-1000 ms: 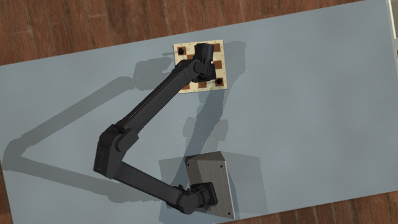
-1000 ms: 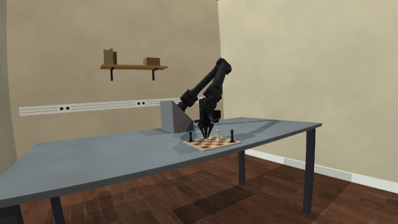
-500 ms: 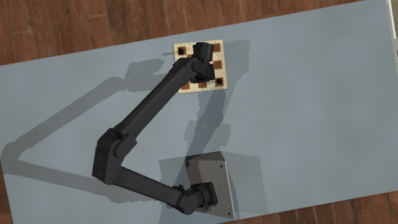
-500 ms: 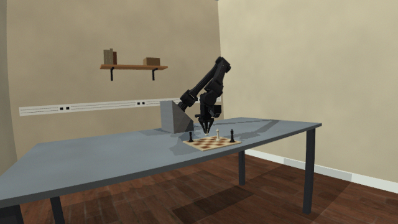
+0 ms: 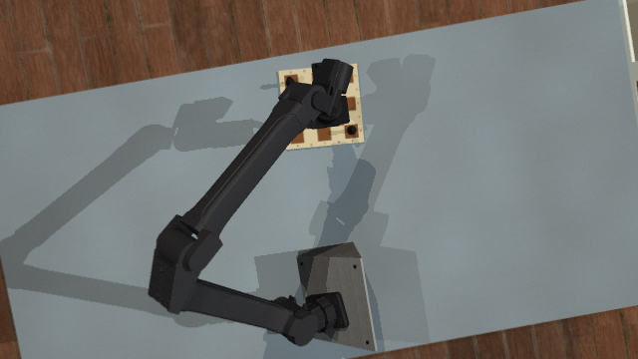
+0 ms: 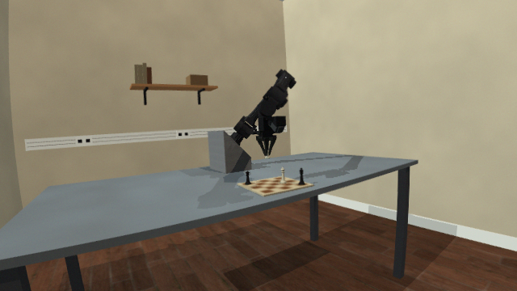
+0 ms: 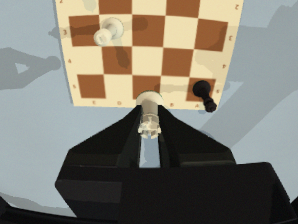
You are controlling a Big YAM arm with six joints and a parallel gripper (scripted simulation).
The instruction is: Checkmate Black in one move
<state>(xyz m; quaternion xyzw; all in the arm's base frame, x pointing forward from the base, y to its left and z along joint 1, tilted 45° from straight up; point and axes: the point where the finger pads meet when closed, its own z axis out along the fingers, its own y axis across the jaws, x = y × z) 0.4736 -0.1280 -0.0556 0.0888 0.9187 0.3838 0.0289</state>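
Now: hand 120 mm above the small chessboard and 40 mm short of it. Also, from my hand: black chess piece (120 mm ahead, 90 mm below, 60 mm to the left); then tall white piece (90 mm below, 50 mm ahead, 40 mm to the left); then short white piece (right at my hand).
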